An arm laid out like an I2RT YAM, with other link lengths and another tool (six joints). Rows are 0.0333 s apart.
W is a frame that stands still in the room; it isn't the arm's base.
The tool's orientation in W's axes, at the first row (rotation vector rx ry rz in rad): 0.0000, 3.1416, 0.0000
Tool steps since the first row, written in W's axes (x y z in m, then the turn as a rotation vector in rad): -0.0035, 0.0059, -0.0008, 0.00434, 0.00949, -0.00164; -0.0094, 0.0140, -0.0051, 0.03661, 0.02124, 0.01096; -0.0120, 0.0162, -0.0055, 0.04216, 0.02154, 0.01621; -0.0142, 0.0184, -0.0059, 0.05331, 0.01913, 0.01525; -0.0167, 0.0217, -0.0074, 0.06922, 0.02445, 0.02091
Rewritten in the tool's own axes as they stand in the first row. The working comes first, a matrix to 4 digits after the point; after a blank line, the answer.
The tool's axes in the first row as the columns of a matrix, in W's axes (used below as rounded here):
-1.0000, 0.0000, 0.0000
0.0000, 1.0000, 0.0000
0.0000, 0.0000, -1.0000

0.0035, 0.0059, 0.0008, -0.00434, 0.00949, 0.00164; 0.0094, 0.0140, 0.0051, -0.03661, 0.02124, -0.01096; 0.0120, 0.0162, 0.0055, -0.04216, 0.02154, -0.01621; 0.0142, 0.0184, 0.0059, -0.05331, 0.01913, -0.01525; 0.0167, 0.0217, 0.0074, -0.06922, 0.02445, -0.02091
